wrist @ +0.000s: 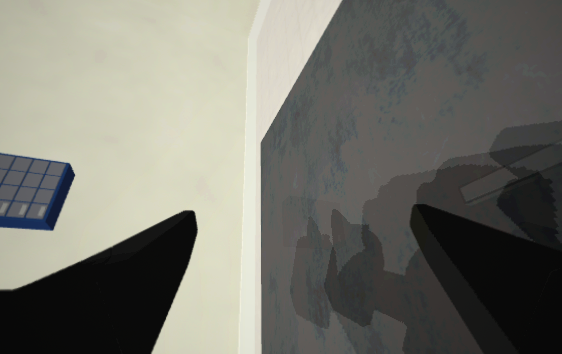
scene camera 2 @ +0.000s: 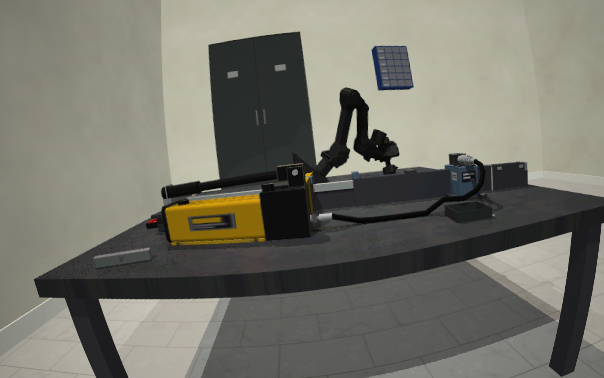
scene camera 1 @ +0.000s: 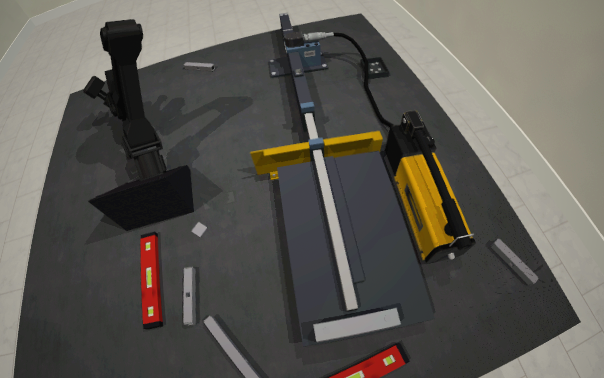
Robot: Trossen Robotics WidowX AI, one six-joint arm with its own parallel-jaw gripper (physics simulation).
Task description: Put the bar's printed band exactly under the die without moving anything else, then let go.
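Where they show: gripper, fingertip midpoint: (wrist: 302, 217) (scene camera 2: 395, 159) (scene camera 1: 107, 97); arm's base at its link origin: (scene camera 2: 319, 173) (scene camera 1: 153, 176).
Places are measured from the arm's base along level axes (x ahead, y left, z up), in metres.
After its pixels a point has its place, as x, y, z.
Observation:
A long pale bar (scene camera 1: 334, 227) {0.347, -0.328, 0.007} (scene camera 2: 332, 186) {0.430, -0.067, -0.002} lies straight through the yellow fence (scene camera 1: 352, 145) {0.491, -0.149, -0.006} and runs towards the blue press head (scene camera 1: 311, 54) {0.571, 0.254, -0.006} (scene camera 2: 461, 180) {0.603, 0.252, -0.011} at the back. No printed band can be made out on it, and the die itself cannot be told apart at the head. My gripper (scene camera 2: 390, 171) (wrist: 302, 217) {-0.123, 0.426, 0.012} is open and empty, low over the table beyond the dark rail (scene camera 1: 301, 89) {0.459, 0.083, 0.013} (scene camera 2: 400, 186) {0.489, 0.115, -0.020}, away from the long bar. In scene camera 1 its fingers are hidden by the arm. A short grey bar (scene camera 1: 199, 66) {0.215, 0.468, -0.044} (wrist: 492, 184) lies by the right finger's side in the wrist view.
A yellow pump (scene camera 1: 425, 205) {0.538, -0.377, 0.021} (scene camera 2: 215, 217) {0.621, -0.369, -0.006} stands right of the grey plate (scene camera 1: 395, 240) {0.451, -0.405, -0.012}, its black hose leading to the head. A dark tray (scene camera 1: 375, 67) {0.764, 0.154, -0.061} (scene camera 2: 469, 212) {0.784, 0.121, -0.044} is near the hose. Red levels (scene camera 1: 151, 295) {-0.083, -0.282, -0.047} (scene camera 1: 372, 367) {0.291, -0.602, -0.047}, a pale block (scene camera 1: 357, 324) {0.294, -0.520, 0.027} and loose bars (scene camera 1: 189, 307) {-0.001, -0.343, -0.043} (scene camera 1: 230, 345) {0.057, -0.450, -0.043} (scene camera 1: 515, 261) {0.683, -0.575, -0.043} lie around.

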